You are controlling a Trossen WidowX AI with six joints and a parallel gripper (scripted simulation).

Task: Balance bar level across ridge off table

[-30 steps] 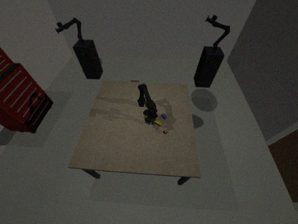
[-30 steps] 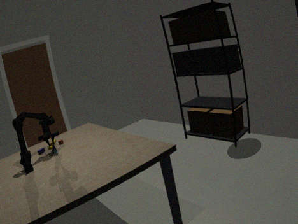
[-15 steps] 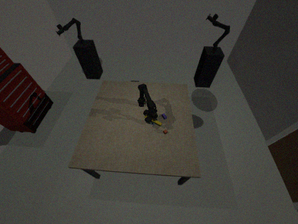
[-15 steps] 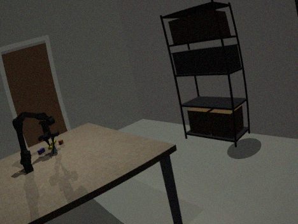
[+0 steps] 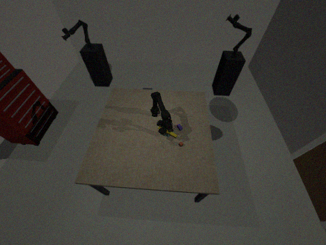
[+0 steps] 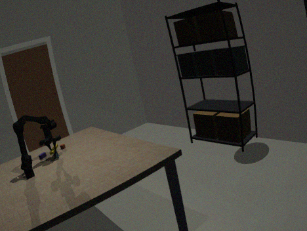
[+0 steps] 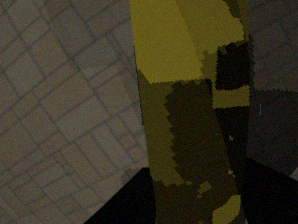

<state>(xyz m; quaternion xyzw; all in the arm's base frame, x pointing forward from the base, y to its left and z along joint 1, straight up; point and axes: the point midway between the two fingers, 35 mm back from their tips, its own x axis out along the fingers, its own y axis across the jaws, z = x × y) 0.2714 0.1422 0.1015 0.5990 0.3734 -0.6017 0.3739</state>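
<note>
Right now my gripper tip is 30 mm to the right of the yellow bar and 10 mm short of it. Round my gripper tip: orange block (170 mm to the left, 120 mm ahead, 50 mm below); purple block (160 mm to the left, 90 mm behind, 50 mm below).
</note>
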